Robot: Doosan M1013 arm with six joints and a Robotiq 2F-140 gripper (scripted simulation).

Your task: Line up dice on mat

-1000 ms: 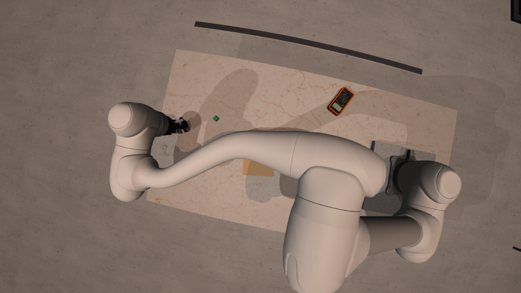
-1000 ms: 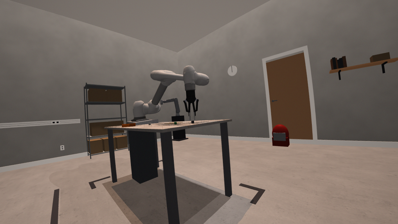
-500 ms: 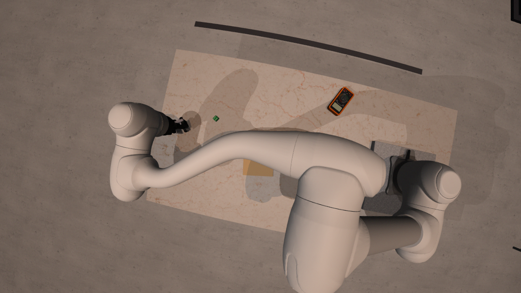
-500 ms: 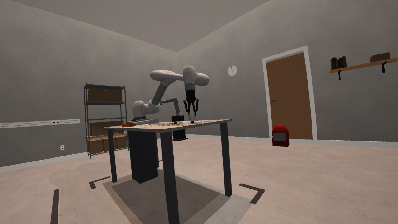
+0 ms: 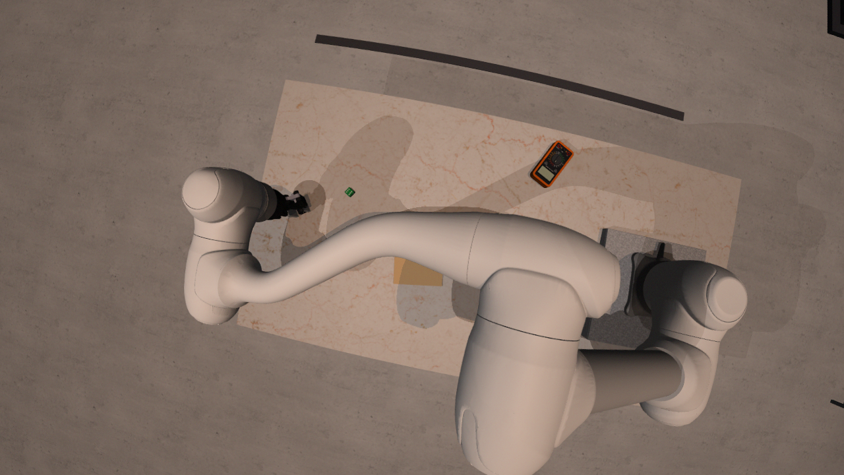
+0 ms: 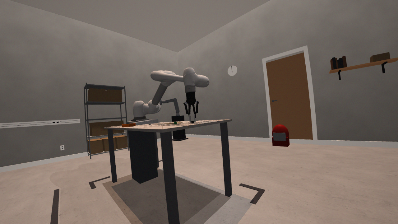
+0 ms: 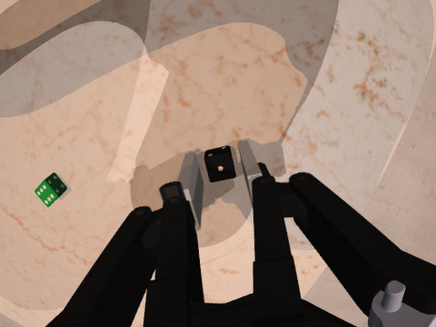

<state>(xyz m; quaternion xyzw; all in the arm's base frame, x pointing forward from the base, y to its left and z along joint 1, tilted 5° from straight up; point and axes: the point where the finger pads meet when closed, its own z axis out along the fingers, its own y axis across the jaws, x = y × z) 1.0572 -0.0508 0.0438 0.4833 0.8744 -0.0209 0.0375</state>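
The black die is 30 mm below my hand. The rest, counted from my hand: white die (570 mm behind, 70 mm to the right, 30 mm below); mat (360 mm behind, 90 mm to the left, 40 mm below); green die (140 mm behind, 70 mm to the right, 30 mm below).
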